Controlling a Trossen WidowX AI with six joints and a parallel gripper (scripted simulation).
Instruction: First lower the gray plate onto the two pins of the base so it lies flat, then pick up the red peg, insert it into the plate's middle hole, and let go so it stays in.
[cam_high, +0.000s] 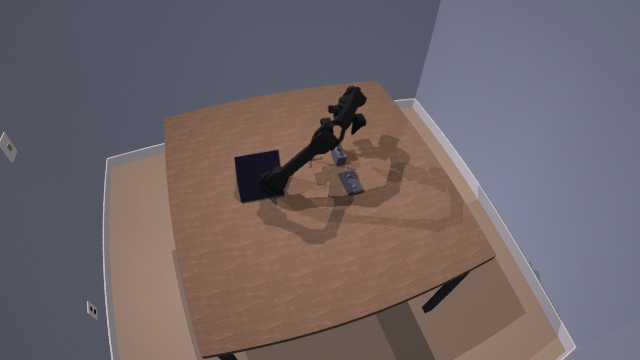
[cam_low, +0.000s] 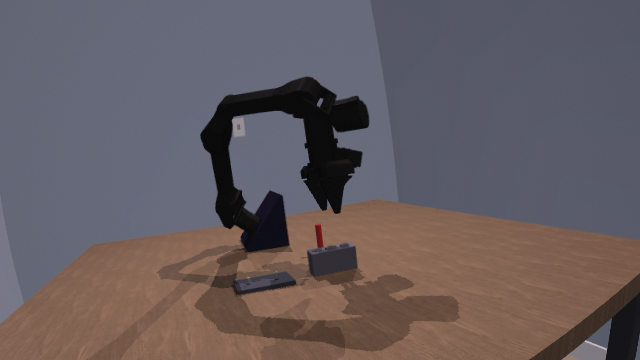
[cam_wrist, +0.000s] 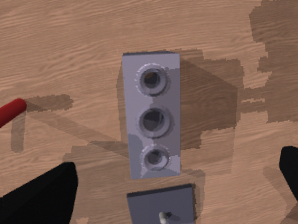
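My gripper tip is now 10 mm to the left of the gray plate and 90 mm above it. From my gripper tip the other things lie so: red peg (130 mm behind, 10 mm to the left, 90 mm below); then base (10 mm behind, 160 mm to the right, 120 mm below).
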